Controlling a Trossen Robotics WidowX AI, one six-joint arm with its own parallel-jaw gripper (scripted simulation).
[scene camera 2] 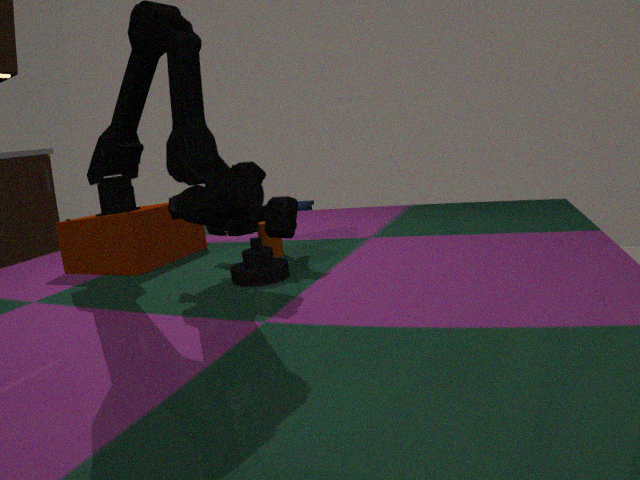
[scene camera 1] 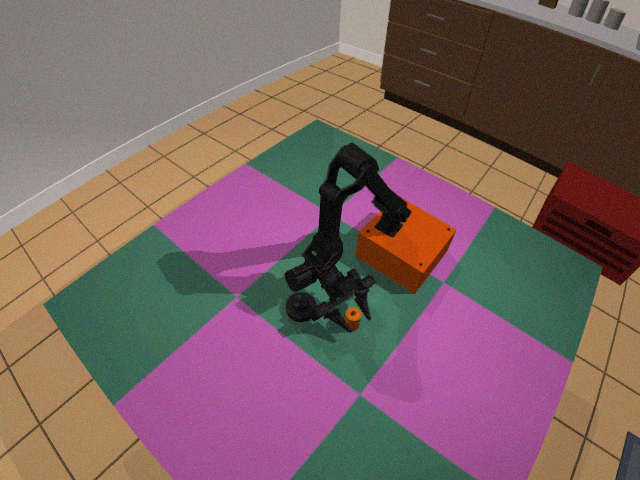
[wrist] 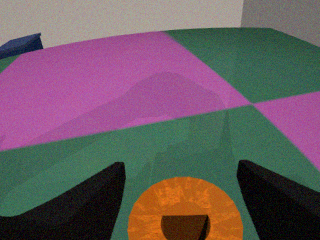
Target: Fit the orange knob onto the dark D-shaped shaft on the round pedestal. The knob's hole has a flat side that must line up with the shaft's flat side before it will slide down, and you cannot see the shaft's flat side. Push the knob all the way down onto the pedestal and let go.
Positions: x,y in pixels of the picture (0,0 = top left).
Labels:
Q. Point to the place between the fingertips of my gripper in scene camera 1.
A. At 360,326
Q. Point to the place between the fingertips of my gripper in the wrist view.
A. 181,169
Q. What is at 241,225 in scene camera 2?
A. My gripper.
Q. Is my gripper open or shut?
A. Open.

